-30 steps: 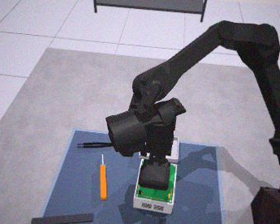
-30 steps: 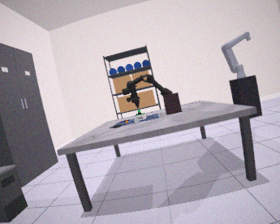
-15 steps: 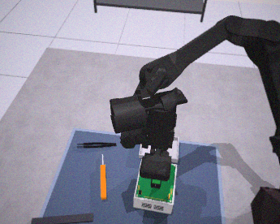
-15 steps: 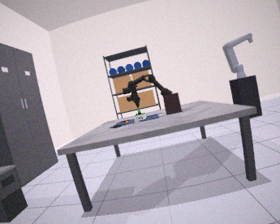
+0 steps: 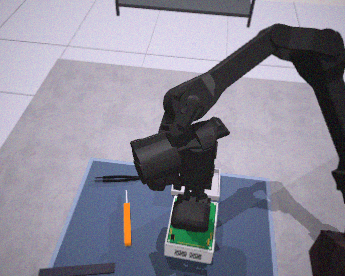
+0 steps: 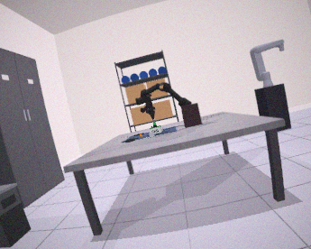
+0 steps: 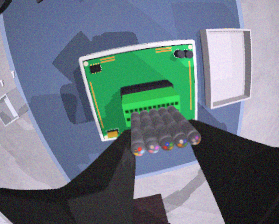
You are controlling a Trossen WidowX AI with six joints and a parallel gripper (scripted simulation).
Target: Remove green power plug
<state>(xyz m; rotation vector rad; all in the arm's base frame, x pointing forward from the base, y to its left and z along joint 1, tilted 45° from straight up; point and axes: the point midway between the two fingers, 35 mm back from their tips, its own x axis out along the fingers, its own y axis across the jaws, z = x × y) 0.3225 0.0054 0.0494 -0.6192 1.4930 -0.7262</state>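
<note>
My gripper tip is now 3 cm above the green power plug. Round my gripper tip: blue mat (12 cm below, 5 cm ahead); then dark bar (22 cm ahead, 12 cm below, 11 cm to the left).
</note>
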